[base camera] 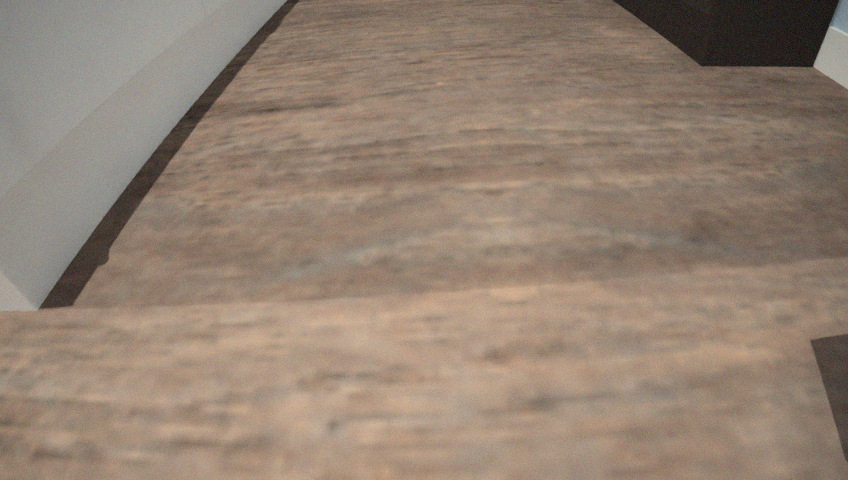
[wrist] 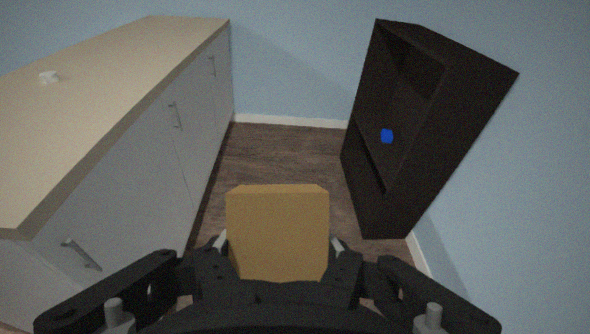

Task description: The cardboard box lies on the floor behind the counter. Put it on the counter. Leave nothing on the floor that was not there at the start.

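Frame: origin at the arm's base, x ahead, y left, z up, level; centimetres.
Where they show: gripper, fingertip midpoint: [wrist: 278, 244].
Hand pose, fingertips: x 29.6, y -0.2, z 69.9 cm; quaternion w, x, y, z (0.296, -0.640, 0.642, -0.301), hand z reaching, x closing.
Observation:
Things, the pixels of their centre, and the offset from my fingertips. "spot": a spot on its surface instead. Level surfaces: height alone.
- cardboard box, body centre: [wrist: 278, 252] dx -0.4, dy +0.0, dz -0.4 cm
- counter, surface height: dz -18.5 cm
- counter's grey base, surface spot: [base camera: 107, 118] spot: dx +39.2, dy +49.9, dz -99.2 cm
- blue cube, body centre: [wrist: 386, 135] dx +111.6, dy -67.2, dz -62.1 cm
- small white object, body centre: [wrist: 49, 76] dx +67.5, dy +79.6, dz -17.3 cm
- Wood floor, surface height: dz -109.5 cm
The cardboard box [wrist: 278, 232], a plain tan block, is between the fingers of my gripper [wrist: 278, 244] at the bottom middle of the wrist view. The gripper is shut on it and holds it up off the floor. The counter [wrist: 115, 65] is at the left in the wrist view, with a beige top and grey doors with handles. The box is to the right of the counter, apart from it in the view. The counter's grey base [base camera: 107, 118] runs along the left of the base camera view. The gripper does not show in the base camera view.
A dark shelf unit [wrist: 450, 135] [base camera: 761, 35] stands to the right, with a blue cube [wrist: 386, 136] on a shelf. A small white object [wrist: 49, 77] is on the counter top. A blue wall [wrist: 300, 65] closes the far end. Wood floor [base camera: 446, 178] [wrist: 285, 150] lies between counter and shelf.

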